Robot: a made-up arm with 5 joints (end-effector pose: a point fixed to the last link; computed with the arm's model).
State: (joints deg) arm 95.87 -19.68 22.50 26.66 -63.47
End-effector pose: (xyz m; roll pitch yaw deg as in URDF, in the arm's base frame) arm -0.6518 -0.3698 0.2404 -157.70 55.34 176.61
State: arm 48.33 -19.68 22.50 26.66 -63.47
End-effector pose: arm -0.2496 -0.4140 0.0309 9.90 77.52 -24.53
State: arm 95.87 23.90 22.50 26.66 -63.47
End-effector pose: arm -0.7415 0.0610 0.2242 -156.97 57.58 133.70
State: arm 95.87 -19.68 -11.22 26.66 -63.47
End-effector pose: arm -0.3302 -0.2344 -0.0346 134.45 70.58 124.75
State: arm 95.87 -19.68 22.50 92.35 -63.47
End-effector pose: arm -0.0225 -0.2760 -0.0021 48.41 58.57 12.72
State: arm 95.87 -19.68 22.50 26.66 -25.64
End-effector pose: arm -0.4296 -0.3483 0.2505 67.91 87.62 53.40
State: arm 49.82 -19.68 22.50 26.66 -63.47
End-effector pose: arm -0.2640 -0.4114 0.0321 8.12 78.94 -26.04
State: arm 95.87 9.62 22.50 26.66 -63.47
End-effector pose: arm -0.7489 -0.0861 0.2309 -156.87 56.82 148.04
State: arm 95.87 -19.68 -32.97 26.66 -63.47
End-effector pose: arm -0.0941 -0.0792 -0.0953 85.31 62.10 85.82
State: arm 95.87 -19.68 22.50 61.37 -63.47
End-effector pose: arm -0.3558 -0.3039 0.0206 123.12 83.79 92.14
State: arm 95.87 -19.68 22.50 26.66 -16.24
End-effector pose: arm -0.3797 -0.3373 0.2746 27.69 79.27 15.88
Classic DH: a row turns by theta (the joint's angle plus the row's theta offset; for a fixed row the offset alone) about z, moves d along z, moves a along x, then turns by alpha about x. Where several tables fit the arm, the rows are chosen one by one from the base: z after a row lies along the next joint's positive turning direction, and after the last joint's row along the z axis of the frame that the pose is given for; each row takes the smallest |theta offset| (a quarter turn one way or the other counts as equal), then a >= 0, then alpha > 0; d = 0 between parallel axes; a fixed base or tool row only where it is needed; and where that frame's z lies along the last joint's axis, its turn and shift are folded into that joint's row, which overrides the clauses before.
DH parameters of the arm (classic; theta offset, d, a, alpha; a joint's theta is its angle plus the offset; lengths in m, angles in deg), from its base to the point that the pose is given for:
base (fixed): -10.97 0.6737 -0.1271 -81
joint 1: 85.41 -0.0505 0.0096 101.8
joint 2: -27.4 -0.0194 -0.0294 -73.42
joint 3: 25.2 0.0526 0.0305 136.08
joint 4: 20.56 0.4606 0.4115 27.39
joint 5: -67.16 -0.2392 -0.3094 71.17
tool (fixed): -161.44 0.1605 0 0

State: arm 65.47 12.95 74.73 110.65 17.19
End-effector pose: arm -0.3152 -0.3132 0.5602 -2.48 -24.55 -53.65
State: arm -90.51 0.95 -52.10 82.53 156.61
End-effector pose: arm -0.2540 0.0369 1.2821 -7.82 -22.10 -2.00
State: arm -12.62 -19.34 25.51 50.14 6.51
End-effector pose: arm 0.0593 -0.4049 0.6993 7.13 -69.35 -18.44
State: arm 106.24 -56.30 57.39 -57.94 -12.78
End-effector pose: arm -0.1201 -0.4281 1.0703 -168.69 -15.42 -139.47
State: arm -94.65 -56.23 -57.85 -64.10 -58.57
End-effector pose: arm -0.6815 -0.4553 0.8770 17.83 -28.86 -108.83
